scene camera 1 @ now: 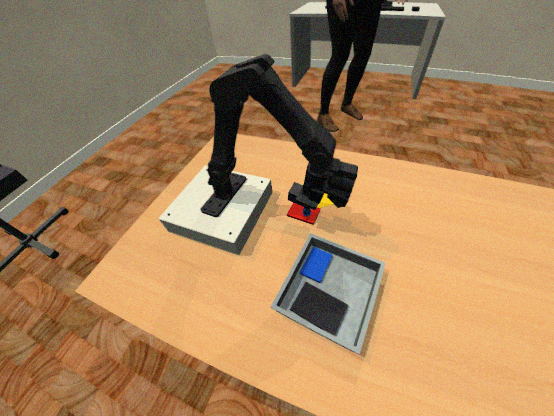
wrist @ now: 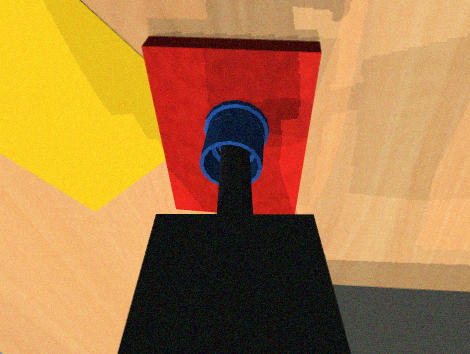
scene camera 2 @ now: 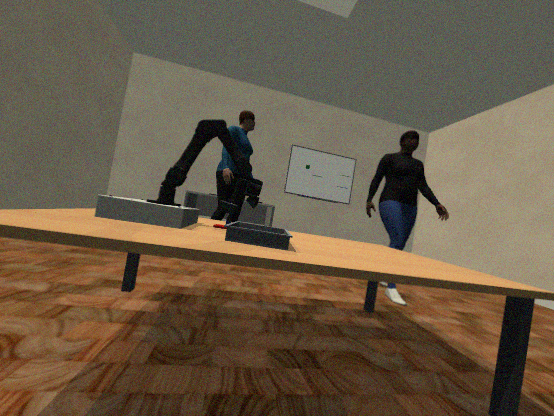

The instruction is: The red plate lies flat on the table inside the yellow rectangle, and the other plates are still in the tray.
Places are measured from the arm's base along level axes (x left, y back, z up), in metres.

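Pixels of known places: end effector, tool point: (scene camera 1: 306, 213) (wrist: 235, 121) (scene camera 2: 226, 228); arm's base, origin of the base link: (scene camera 1: 225, 194) (scene camera 2: 165, 204).
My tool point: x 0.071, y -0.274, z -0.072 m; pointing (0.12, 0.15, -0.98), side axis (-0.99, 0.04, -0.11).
Note:
For each thing: its middle in the pictures, then the offset to it from my tool point. "pt": a spot on its surface instead. Level surfaces: height alone.
- red plate, body centre: (wrist: 233, 142) (scene camera 1: 303, 212) (scene camera 2: 224, 227) dz +0.004, dx +0.001, dy +0.009 m
- yellow rectangle, surface spot: (wrist: 65, 115) pt dz +0.000, dx +0.088, dy +0.000 m
- blue plate, body centre: (scene camera 1: 316, 264) dz +0.007, dx -0.173, dy -0.093 m
- black plate, body centre: (scene camera 1: 319, 307) dz +0.007, dx -0.289, dy -0.139 m
- grey tray, body centre: (scene camera 1: 329, 287) (scene camera 2: 259, 234) dz +0.024, dx -0.234, dy -0.151 m
- wooden table, its level: dz -0.001 m
The red plate (scene camera 1: 295, 212) (scene camera 2: 218, 226) (wrist: 175, 85) lies flat at table height, with its edge over one corner of the yellow rectangle (scene camera 1: 326, 201) (wrist: 65, 115); most of the rectangle is beside it. My gripper, a blue suction cup (scene camera 1: 307, 212) (wrist: 235, 135), is pressed on the middle of the red plate and shut on it. Whether the plate touches the table is hard to tell. The blue plate (scene camera 1: 316, 265) and the black plate (scene camera 1: 319, 307) lie in the grey tray (scene camera 1: 350, 250) (scene camera 2: 257, 237). The arm hides part of the rectangle in scene camera 1.
The arm's white-topped base block (scene camera 1: 192, 207) (scene camera 2: 145, 212) stands left of the red plate. The tray's raised walls are near the plate, on the side toward scene camera 1. Two people (scene camera 2: 239, 150) (scene camera 2: 402, 175) stand beyond the wooden table (scene camera 1: 450, 300).

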